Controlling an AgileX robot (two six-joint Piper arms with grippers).
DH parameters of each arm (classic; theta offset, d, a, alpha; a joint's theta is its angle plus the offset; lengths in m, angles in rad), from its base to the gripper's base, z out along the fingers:
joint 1: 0 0.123 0 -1.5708
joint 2: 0.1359 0 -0.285 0
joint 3: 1.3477 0 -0.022 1.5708
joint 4: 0 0.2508 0 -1.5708
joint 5: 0 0 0.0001 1.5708
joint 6: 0 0.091 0 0
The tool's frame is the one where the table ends.
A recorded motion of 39 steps. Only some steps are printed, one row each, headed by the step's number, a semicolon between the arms.
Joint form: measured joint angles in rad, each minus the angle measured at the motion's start. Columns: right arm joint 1, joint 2, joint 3, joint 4, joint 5, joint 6; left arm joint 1, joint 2, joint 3, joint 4, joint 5, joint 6.
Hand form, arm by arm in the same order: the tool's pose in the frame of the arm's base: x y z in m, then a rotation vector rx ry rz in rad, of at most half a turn. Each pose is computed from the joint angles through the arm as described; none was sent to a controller.
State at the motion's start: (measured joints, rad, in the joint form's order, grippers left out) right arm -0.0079 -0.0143 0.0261 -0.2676 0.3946 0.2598; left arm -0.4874 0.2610 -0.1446 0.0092 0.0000 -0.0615
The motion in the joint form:
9: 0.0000 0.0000 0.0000 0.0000 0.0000 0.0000; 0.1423 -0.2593 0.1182 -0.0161 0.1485 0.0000
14: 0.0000 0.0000 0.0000 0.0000 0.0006 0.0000; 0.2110 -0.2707 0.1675 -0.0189 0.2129 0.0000
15: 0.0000 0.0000 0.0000 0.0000 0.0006 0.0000; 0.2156 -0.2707 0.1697 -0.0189 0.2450 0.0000
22: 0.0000 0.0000 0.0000 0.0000 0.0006 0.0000; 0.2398 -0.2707 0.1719 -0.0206 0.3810 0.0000
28: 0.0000 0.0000 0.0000 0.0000 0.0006 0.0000; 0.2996 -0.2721 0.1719 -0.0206 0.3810 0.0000
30: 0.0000 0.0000 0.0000 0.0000 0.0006 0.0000; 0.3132 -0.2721 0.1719 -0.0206 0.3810 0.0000
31: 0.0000 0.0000 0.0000 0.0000 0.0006 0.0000; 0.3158 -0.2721 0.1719 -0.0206 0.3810 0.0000
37: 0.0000 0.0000 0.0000 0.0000 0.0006 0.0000; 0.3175 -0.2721 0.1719 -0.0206 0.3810 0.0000
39: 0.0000 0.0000 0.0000 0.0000 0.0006 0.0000; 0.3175 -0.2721 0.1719 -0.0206 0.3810 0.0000
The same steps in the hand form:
9: 0.0517 -0.0097 0.1710 0.0886 1.8746 -0.0928; 0.0521 -0.0188 0.2085 0.2238 1.6012 -0.3207
14: 0.0517 -0.0097 0.1709 0.0887 1.8752 -0.0930; 0.0537 -0.0154 0.1867 0.1775 1.7073 -0.2598
15: 0.0517 -0.0097 0.1709 0.0887 1.8752 -0.0930; 0.0534 -0.0151 0.1830 0.1773 1.7417 -0.2529
22: 0.0517 -0.0097 0.1709 0.0887 1.8752 -0.0930; 0.0508 -0.0132 0.1703 0.1684 1.8807 -0.2229
28: 0.0517 -0.0097 0.1709 0.0887 1.8752 -0.0930; 0.0515 -0.0102 0.1704 0.1119 1.8815 -0.1822
30: 0.0517 -0.0097 0.1709 0.0887 1.8752 -0.0930; 0.0516 -0.0095 0.1704 0.0991 1.8818 -0.1729
31: 0.0517 -0.0097 0.1709 0.0887 1.8752 -0.0930; 0.0516 -0.0093 0.1704 0.0966 1.8819 -0.1711
37: 0.0517 -0.0097 0.1709 0.0887 1.8752 -0.0930; 0.0516 -0.0093 0.1704 0.0950 1.8819 -0.1699
39: 0.0517 -0.0097 0.1709 0.0887 1.8752 -0.0930; 0.0516 -0.0093 0.1704 0.0950 1.8819 -0.1699

